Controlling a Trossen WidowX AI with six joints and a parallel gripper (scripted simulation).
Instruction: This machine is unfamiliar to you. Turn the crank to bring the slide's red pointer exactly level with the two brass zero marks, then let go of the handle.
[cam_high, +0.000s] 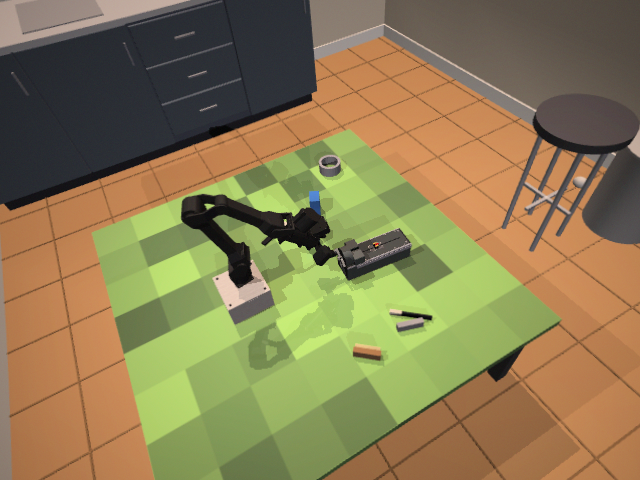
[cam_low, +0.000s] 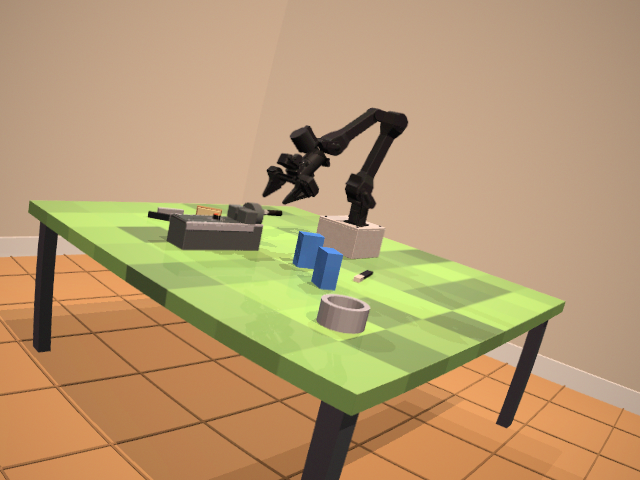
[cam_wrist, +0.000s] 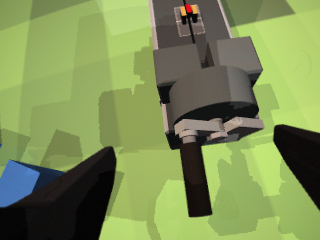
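Now: gripper tip 2 cm past the crank handle and 4 cm above it. The rest, counted from my gripper tip: grey bar: 4 cm ahead, 35 cm to the right, 13 cm below; then wooden block: 13 cm behind, 33 cm to the right, 13 cm below; then red pointer: 16 cm ahead, 7 cm to the right, 6 cm below.
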